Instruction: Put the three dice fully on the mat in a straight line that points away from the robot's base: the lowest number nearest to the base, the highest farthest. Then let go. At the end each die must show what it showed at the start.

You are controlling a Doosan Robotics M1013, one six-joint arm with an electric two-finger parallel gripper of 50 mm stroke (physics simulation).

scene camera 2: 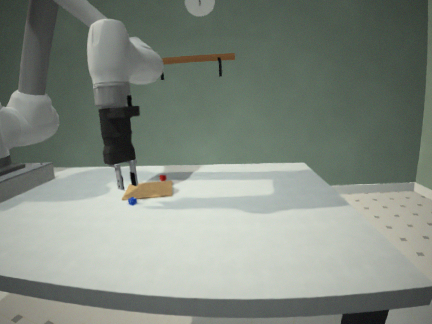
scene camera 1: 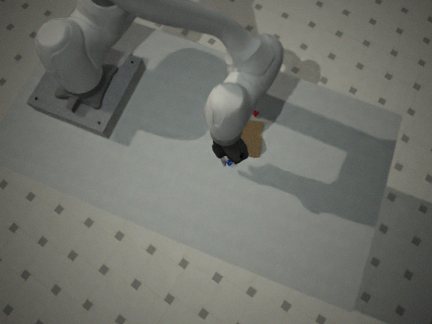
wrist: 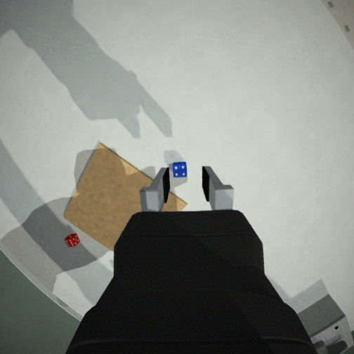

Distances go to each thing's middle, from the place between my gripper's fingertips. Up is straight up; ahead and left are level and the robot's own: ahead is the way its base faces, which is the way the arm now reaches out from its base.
I see my gripper 11 cm to the right of the tan square mat (scene camera 2: 163,188), 5 cm above it and 2 cm short of it.
